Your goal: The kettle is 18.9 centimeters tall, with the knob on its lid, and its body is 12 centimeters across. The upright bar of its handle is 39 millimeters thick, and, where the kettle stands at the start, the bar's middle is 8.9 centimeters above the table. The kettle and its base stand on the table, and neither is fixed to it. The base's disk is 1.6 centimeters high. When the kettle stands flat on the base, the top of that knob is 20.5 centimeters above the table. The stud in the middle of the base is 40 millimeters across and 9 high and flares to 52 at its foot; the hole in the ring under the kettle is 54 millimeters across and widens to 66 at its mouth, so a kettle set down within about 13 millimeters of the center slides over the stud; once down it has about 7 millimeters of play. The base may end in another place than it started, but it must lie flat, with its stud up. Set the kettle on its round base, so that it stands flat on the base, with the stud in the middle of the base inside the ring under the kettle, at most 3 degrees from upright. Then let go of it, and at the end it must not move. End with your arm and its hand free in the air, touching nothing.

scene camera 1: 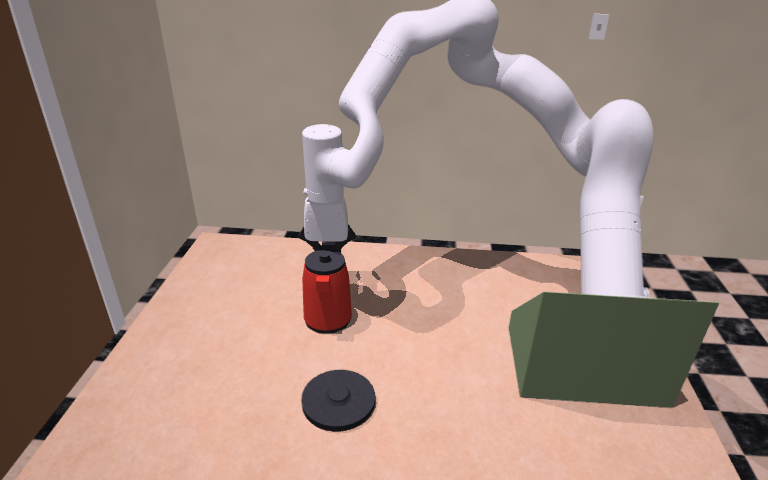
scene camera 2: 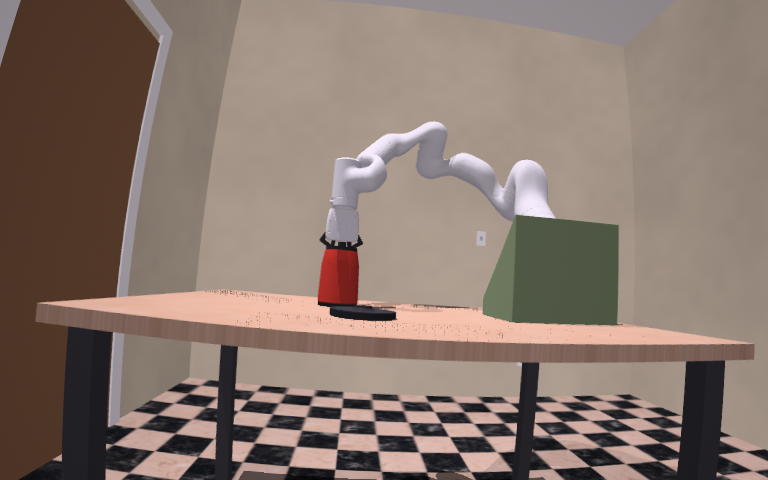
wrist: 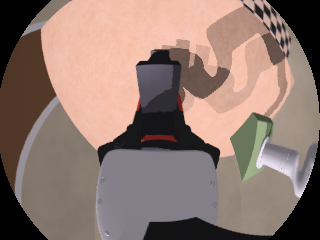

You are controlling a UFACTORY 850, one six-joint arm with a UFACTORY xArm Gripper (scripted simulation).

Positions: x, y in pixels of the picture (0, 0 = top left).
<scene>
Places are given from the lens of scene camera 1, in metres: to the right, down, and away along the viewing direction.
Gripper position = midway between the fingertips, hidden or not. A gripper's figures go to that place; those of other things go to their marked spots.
my gripper (scene camera 1: 328, 261): -0.14, 0.05, 1.29
red kettle (scene camera 1: 326, 288): -0.13, 0.11, 1.16
round black base (scene camera 1: 350, 401): -0.07, 0.32, 1.05
</scene>
